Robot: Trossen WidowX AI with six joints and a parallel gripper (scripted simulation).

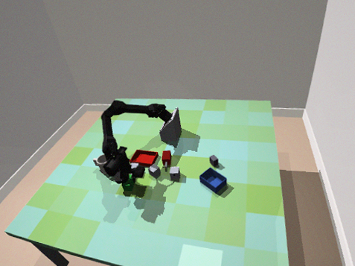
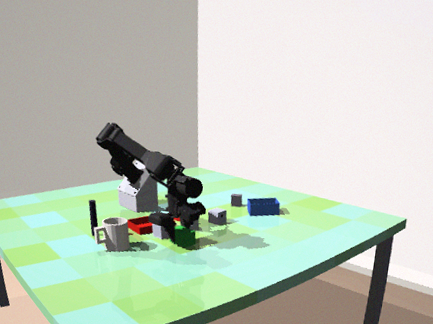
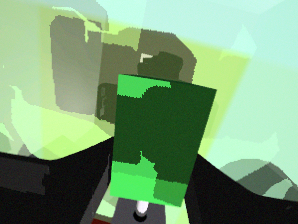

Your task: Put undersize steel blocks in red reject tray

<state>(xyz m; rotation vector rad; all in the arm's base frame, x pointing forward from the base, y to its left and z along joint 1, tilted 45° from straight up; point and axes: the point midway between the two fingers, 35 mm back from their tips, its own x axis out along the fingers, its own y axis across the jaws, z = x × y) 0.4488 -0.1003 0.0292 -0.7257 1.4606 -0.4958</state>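
Right now the steel block is 22 cm to the left of my gripper tip, 9 cm behind it and 1 cm above it. The rest, counted from my gripper tip: green GO gauge: 2 cm above, 1 cm behind; then mug: 20 cm to the right, 7 cm behind, 3 cm above; then red reject tray: 18 cm behind.
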